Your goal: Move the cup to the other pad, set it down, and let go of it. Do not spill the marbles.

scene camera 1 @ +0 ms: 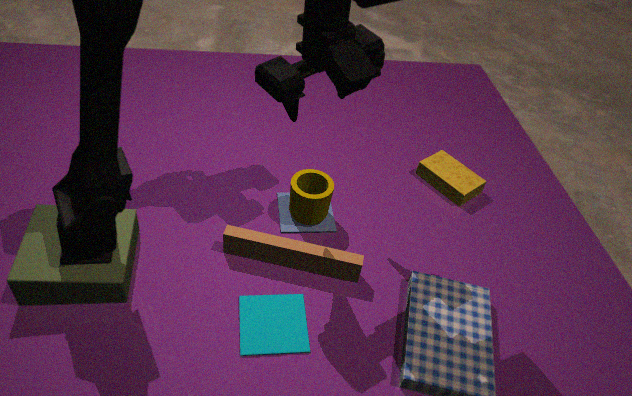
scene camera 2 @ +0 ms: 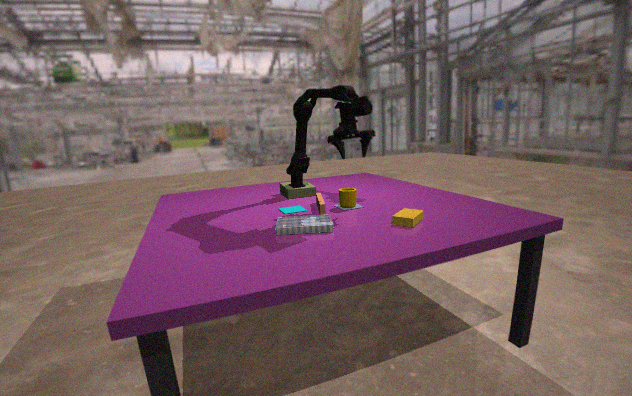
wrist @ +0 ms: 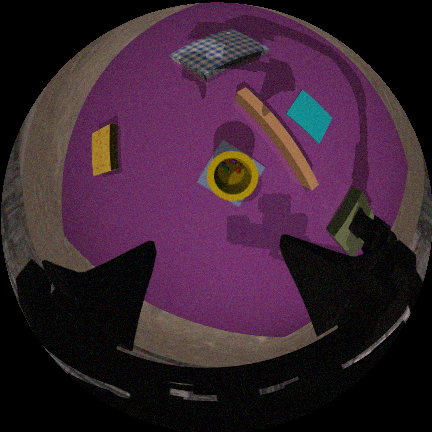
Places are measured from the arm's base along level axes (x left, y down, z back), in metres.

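Where they show: gripper, fingertip midpoint: (scene camera 1: pixel 317 108) (scene camera 2: pixel 353 158) (wrist: pixel 218 245); arm's base, origin of the base link: (scene camera 1: pixel 88 245) (scene camera 2: pixel 297 185) (wrist: pixel 358 222).
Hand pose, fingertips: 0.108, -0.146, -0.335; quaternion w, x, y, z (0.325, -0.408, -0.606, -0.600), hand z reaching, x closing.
Observation:
Each offset is from my fingertips to the top centre of the thing, as dx, dy, dz. "spot": to the spot under its first point. Level surfaces: height alone.
A yellow cup {-0.032, +0.122, +0.000} (scene camera 1: pixel 309 209) (scene camera 2: pixel 347 198) (wrist: pixel 212 176) stands upright on a blue-grey pad {-0.028, +0.191, +0.002} (scene camera 1: pixel 286 222) (scene camera 2: pixel 359 206) (wrist: pixel 204 178). Several small coloured marbles {spot: -0.039, +0.183, -0.002} (wrist: pixel 231 167) lie inside the cup in the wrist view. The other pad, a flat cyan square {spot: -0.241, +0.191, +0.090} (scene camera 1: pixel 274 325) (scene camera 2: pixel 292 210) (wrist: pixel 309 116), lies across a wooden bar from the cup, with nothing on it. My gripper (scene camera 1: pixel 318 107) (scene camera 2: pixel 353 157) (wrist: pixel 218 245) is open and empty, well above the table and the cup, and touches neither.
The wooden bar {spot: -0.142, +0.156, +0.050} (scene camera 1: pixel 292 251) (scene camera 2: pixel 320 203) (wrist: pixel 277 135) stands between the pads. A blue checked block {-0.294, +0.169, -0.149} (scene camera 1: pixel 450 335) (scene camera 2: pixel 304 224) (wrist: pixel 218 52) and a yellow sponge-like block {+0.023, +0.164, -0.288} (scene camera 1: pixel 451 174) (scene camera 2: pixel 407 217) (wrist: pixel 102 150) lie on the purple table {dy +0.194} (scene camera 1: pixel 190 120) (scene camera 2: pixel 350 240) (wrist: pixel 165 110). The arm's green base (scene camera 1: pixel 35 265) (scene camera 2: pixel 298 192) (wrist: pixel 342 226) stands near the cyan pad.

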